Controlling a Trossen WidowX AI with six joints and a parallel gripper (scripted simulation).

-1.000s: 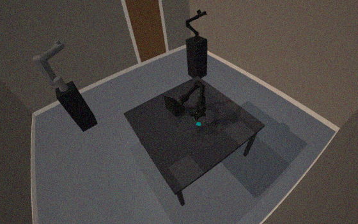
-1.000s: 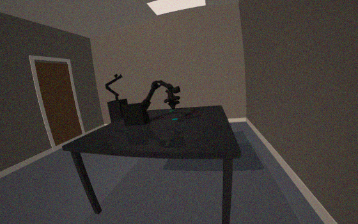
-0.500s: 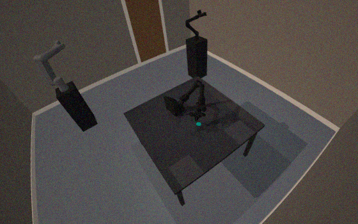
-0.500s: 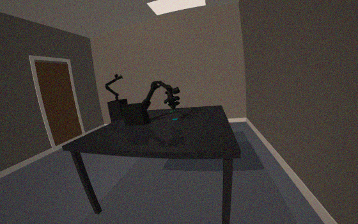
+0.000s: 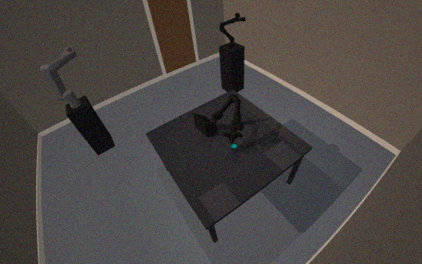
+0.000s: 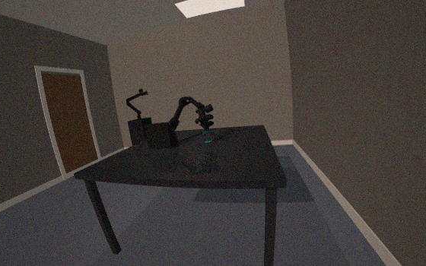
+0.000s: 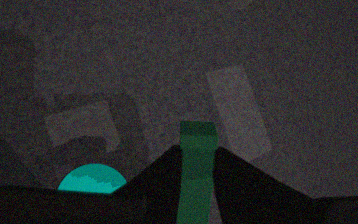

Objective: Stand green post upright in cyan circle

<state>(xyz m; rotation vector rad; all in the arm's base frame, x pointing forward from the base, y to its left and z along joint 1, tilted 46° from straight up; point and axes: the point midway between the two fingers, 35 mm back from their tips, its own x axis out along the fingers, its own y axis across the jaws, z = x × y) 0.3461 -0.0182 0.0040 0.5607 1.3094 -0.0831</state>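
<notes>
My gripper tip is now 10 cm above the cyan circle, 5 cm to the right of it and 2 cm past it. From my gripper tip the other things lie so: green post: 2 cm behind, 1 cm below.
</notes>
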